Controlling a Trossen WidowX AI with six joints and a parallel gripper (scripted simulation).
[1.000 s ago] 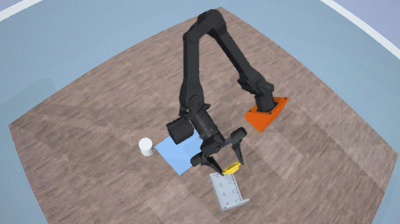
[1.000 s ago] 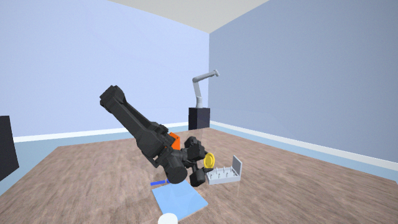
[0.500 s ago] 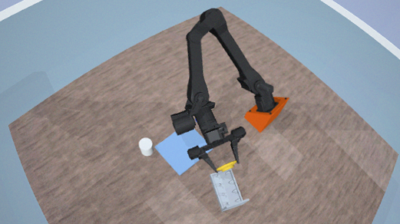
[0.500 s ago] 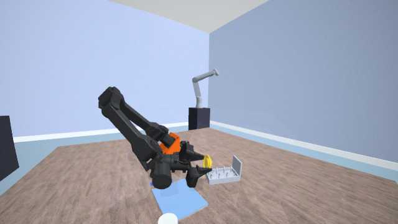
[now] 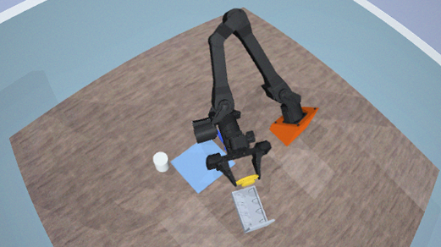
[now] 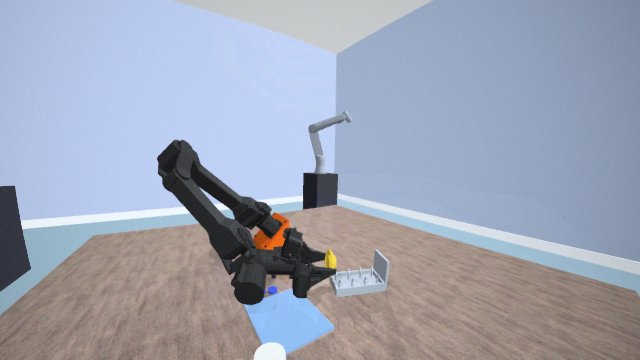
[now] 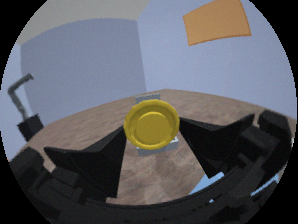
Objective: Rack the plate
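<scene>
Now: gripper tip 30 mm short of the grey dish rack, 60 mm to the right of it and 40 mm above it. From my gripper tip the other things lie so: yellow plate (10 mm to the right); then blue spoon (70 mm behind, 160 mm to the right, 60 mm below); then light blue mat (30 mm ahead, 150 mm to the right, 60 mm below).
</scene>
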